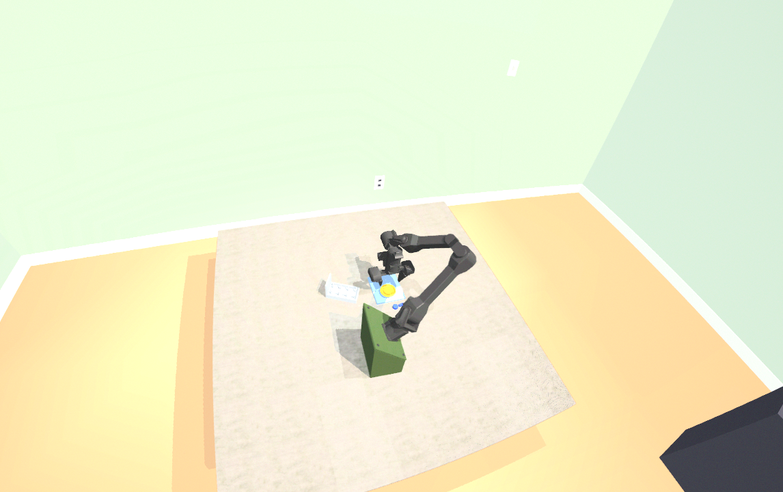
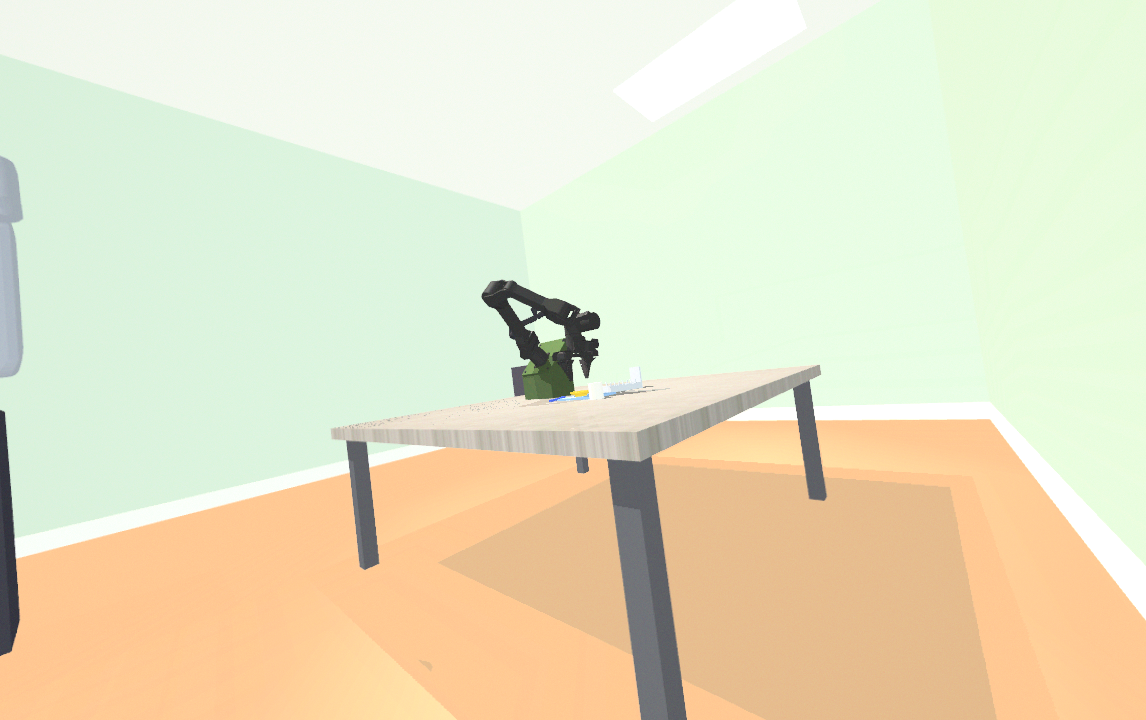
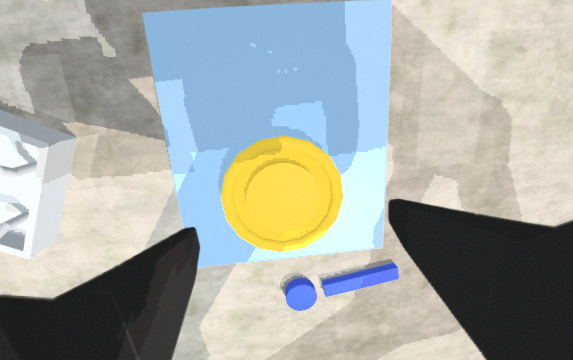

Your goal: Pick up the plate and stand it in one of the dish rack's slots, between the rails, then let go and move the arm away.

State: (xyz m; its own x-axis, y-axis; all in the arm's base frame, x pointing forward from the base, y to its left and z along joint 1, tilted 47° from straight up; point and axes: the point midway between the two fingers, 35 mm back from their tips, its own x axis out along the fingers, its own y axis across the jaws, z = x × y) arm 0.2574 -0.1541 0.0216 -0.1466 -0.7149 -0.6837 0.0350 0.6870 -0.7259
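Right now the yellow plate is 5 cm below my gripper tip. Round my gripper tip: blue spoon (8 cm behind, 2 cm to the right, 6 cm below); light blue mat (2 cm ahead, 6 cm below); white cup (12 cm ahead, 8 cm to the right, 4 cm below).
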